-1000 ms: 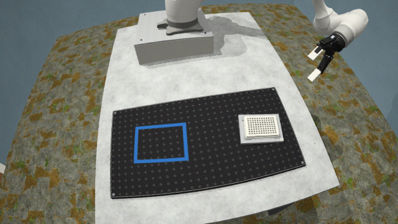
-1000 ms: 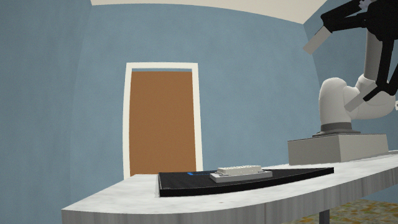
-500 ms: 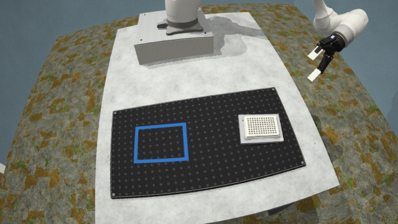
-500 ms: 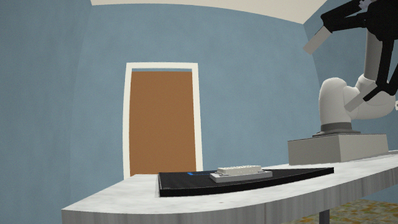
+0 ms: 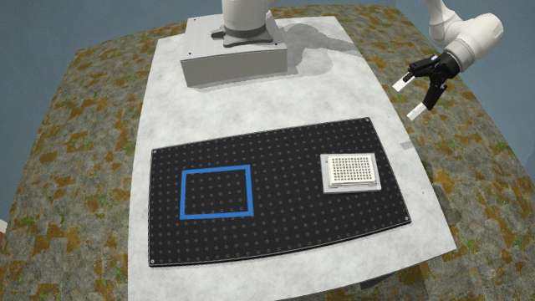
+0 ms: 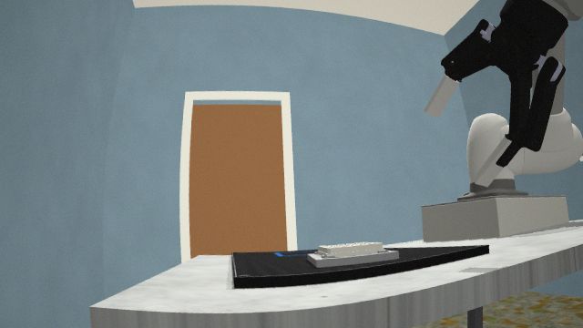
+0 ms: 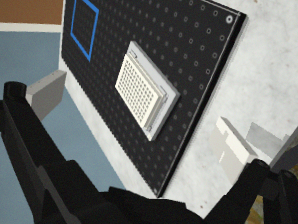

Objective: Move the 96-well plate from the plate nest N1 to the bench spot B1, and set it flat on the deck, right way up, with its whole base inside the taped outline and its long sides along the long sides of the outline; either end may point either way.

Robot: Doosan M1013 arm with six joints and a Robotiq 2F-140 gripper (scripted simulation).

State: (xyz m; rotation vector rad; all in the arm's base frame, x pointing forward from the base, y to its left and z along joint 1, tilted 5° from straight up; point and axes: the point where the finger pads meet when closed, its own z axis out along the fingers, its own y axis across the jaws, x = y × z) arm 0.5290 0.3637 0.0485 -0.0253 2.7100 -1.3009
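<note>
My hand is 190 mm to the left of the white 96-well plate, 130 mm above it and 90 mm short of it. The rest, counted from my hand: grey plate nest: 190 mm to the right, 140 mm below, 90 mm ahead.
</note>
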